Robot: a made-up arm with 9 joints.
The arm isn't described. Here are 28 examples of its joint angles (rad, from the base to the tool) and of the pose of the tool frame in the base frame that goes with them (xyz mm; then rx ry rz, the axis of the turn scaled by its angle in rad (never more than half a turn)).
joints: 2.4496 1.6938 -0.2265 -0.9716 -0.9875 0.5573 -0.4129 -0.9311 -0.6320
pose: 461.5 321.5 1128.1 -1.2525 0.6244 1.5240
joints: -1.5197 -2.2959 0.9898 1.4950 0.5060 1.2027 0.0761 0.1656 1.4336
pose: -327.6 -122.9 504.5 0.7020 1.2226 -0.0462
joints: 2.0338 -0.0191 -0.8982 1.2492 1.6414 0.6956 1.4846 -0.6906 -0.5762
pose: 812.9 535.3 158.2 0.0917 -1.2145 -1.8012
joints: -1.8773 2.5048 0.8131 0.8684 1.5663 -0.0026 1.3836 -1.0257 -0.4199
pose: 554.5 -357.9 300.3 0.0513 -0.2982 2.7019
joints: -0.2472 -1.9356 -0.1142 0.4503 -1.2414 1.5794 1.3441 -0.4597 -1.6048
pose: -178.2 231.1 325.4 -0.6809 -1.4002 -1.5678
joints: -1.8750 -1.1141 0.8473 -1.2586 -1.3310 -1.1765 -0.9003 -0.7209 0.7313
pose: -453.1 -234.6 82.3 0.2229 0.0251 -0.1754
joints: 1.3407 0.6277 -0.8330 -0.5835 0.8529 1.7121 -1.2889 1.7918 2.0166
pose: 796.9 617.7 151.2 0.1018 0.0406 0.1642
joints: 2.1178 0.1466 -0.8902 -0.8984 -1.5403 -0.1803 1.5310 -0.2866 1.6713
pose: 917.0 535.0 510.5 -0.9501 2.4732 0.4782
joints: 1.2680 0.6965 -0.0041 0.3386 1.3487 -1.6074 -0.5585 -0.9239 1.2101
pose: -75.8 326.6 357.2 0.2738 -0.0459 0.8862
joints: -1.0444 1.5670 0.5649 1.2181 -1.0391 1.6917 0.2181 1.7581 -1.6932
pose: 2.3 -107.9 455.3 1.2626 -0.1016 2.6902
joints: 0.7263 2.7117 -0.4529 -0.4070 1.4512 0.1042 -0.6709 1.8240 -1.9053
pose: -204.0 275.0 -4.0 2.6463 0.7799 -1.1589
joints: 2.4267 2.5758 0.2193 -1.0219 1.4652 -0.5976 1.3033 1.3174 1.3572
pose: 573.8 357.7 728.4 -1.3306 -1.4615 1.3319
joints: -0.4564 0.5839 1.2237 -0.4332 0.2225 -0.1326 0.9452 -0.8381 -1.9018
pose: -60.1 -94.1 274.5 -0.1239 2.1398 1.0410
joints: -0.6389 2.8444 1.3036 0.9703 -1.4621 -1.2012 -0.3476 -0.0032 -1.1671
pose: -650.2 24.8 199.9 -0.1651 -1.1459 -0.0860
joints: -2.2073 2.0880 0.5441 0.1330 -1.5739 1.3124 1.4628 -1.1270 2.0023
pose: 155.8 -367.4 250.3 -2.7157 0.7614 1.1459
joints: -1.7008 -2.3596 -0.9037 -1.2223 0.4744 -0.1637 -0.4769 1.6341 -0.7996
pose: -132.7 -726.0 107.6 2.1230 -0.1011 -1.0272
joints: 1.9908 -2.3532 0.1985 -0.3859 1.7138 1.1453 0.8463 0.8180 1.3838
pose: 81.4 -243.4 814.0 -1.4935 1.0081 0.3677
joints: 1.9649 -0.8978 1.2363 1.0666 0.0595 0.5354 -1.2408 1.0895 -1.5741
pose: 123.9 76.9 130.8 -1.3920 -2.4176 1.1394
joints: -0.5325 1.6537 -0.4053 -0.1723 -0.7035 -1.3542 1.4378 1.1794 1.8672
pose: -343.8 -367.3 -177.3 0.5248 1.4040 1.2999
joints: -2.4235 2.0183 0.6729 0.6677 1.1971 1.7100 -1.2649 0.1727 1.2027
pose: 869.1 47.5 292.3 0.7273 1.9970 -2.1867
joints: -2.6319 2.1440 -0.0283 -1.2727 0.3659 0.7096 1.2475 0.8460 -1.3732
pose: 717.9 -284.7 211.1 1.4430 2.6066 0.1538
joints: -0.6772 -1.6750 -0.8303 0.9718 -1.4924 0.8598 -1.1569 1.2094 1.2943
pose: -475.3 92.9 936.0 -0.9513 -2.2535 -1.1261
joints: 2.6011 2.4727 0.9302 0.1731 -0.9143 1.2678 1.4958 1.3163 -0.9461
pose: 197.1 -74.7 482.6 0.0807 -2.0013 1.2359
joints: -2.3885 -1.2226 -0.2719 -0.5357 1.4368 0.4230 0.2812 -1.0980 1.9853
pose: -234.8 -372.7 317.3 1.4744 -0.4920 -0.9425
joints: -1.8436 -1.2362 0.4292 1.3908 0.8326 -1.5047 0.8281 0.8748 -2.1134
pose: 52.0 -46.4 43.0 -0.2134 1.3710 2.0364
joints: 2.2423 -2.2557 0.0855 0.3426 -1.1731 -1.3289 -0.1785 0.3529 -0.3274
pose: 752.7 -197.9 1013.5 1.0891 1.1661 -0.3274
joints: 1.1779 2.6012 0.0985 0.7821 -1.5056 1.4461 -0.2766 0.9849 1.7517
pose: 132.7 668.8 590.8 -0.3673 -1.5583 1.2673
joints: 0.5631 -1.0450 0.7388 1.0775 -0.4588 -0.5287 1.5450 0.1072 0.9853
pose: 63.3 166.5 548.5 -1.6853 -1.1965 0.7966
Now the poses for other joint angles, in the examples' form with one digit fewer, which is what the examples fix.
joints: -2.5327 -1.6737 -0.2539 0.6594 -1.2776 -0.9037 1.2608 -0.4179 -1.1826
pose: 73 -620 527 -0.116 1.151 0.547
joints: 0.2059 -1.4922 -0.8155 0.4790 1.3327 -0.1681 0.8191 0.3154 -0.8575
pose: 364 328 560 1.226 2.034 0.134
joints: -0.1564 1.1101 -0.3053 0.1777 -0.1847 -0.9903 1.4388 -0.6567 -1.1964
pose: -344 284 -21 -0.847 0.748 -1.062
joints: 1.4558 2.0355 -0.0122 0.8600 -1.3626 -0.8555 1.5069 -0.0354 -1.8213
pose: 87 653 371 -2.055 1.699 -0.920
